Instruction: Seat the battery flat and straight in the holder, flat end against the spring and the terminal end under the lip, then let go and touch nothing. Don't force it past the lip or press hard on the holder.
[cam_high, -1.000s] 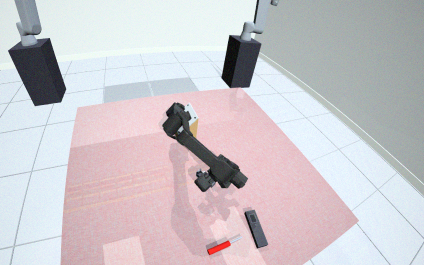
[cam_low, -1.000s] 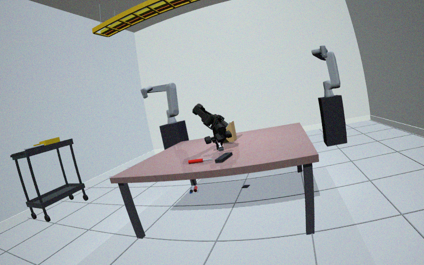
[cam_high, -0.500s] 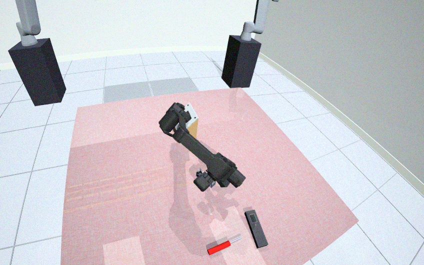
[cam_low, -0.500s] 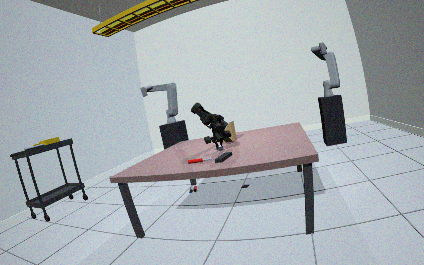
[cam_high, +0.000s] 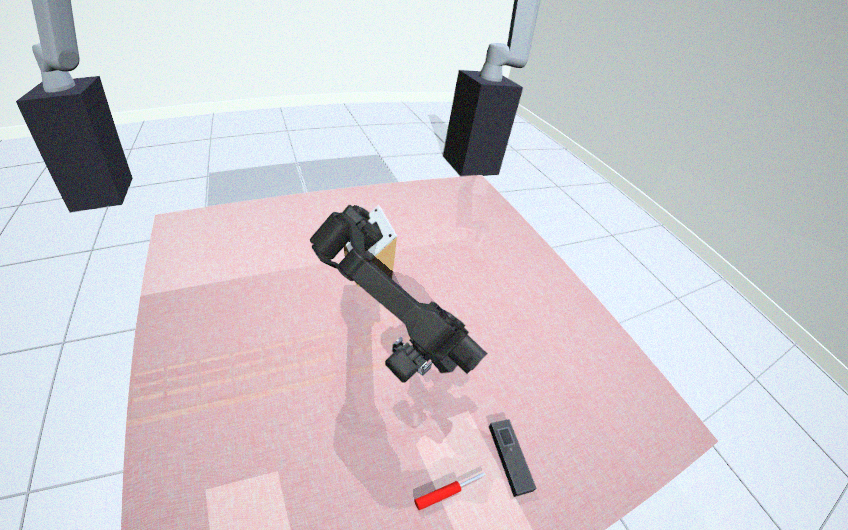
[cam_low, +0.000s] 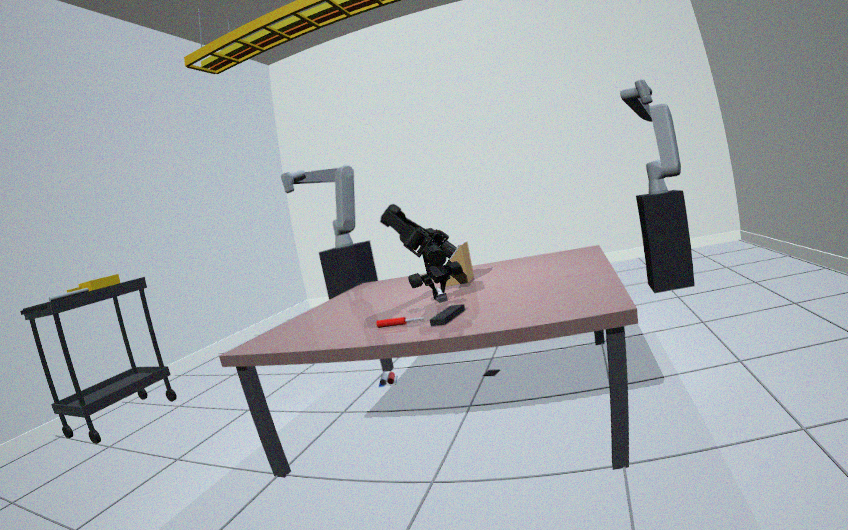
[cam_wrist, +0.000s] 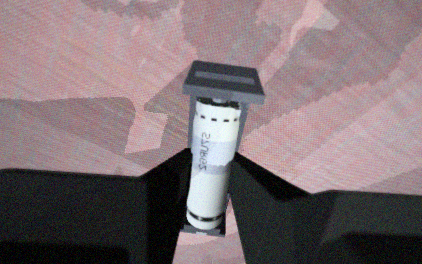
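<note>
Now: the white battery 1 cm above my gripper tip. The rest, counted from my gripper tip: black remote-like block 30 cm ahead, 11 cm to the left; then red-handled screwdriver 31 cm ahead, 3 cm to the right.
</note>
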